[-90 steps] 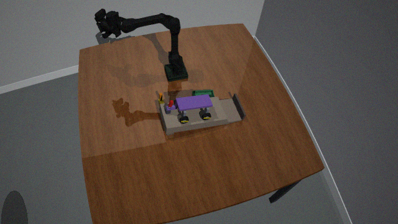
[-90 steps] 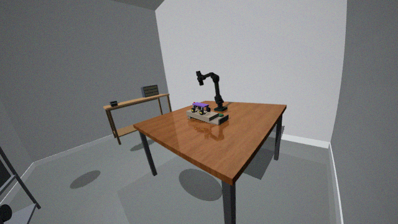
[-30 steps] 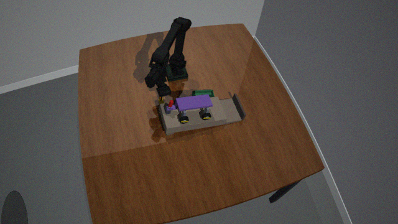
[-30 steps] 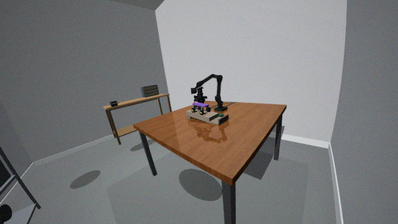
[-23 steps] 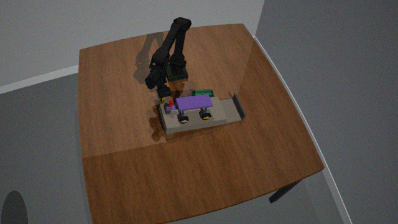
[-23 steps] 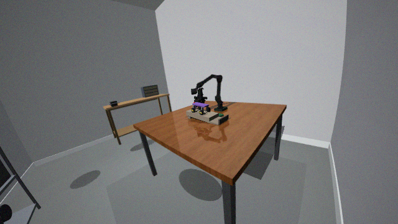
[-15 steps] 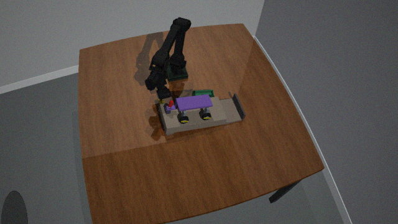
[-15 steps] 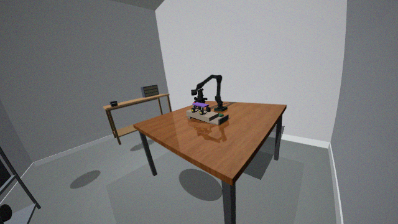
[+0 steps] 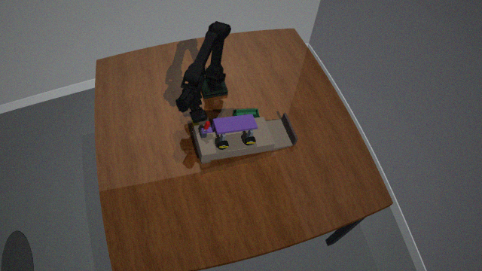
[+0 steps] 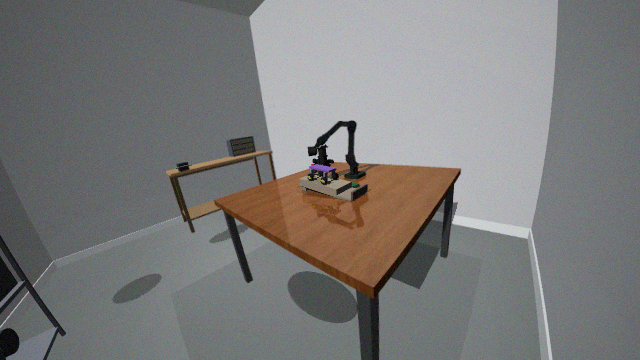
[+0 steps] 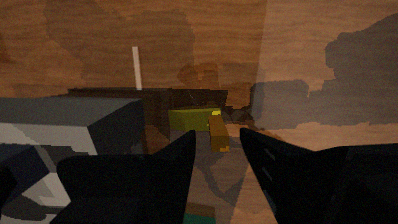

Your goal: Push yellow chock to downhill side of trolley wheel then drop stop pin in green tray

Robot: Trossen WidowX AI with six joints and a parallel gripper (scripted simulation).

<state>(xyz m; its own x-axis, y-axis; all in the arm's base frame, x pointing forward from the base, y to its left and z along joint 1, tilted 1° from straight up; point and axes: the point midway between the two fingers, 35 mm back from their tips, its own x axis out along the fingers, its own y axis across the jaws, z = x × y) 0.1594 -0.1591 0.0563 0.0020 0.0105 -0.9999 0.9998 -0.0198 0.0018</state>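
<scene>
The yellow chock lies 3 cm below my gripper tip and 2 cm ahead of it. The rest, counted from my gripper tip: purple-topped trolley (17 cm ahead, 11 cm to the left, 6 cm above); then red-headed stop pin (14 cm ahead, 8 cm above); then grey ramp (17 cm ahead, 12 cm to the left, 1 cm below).
</scene>
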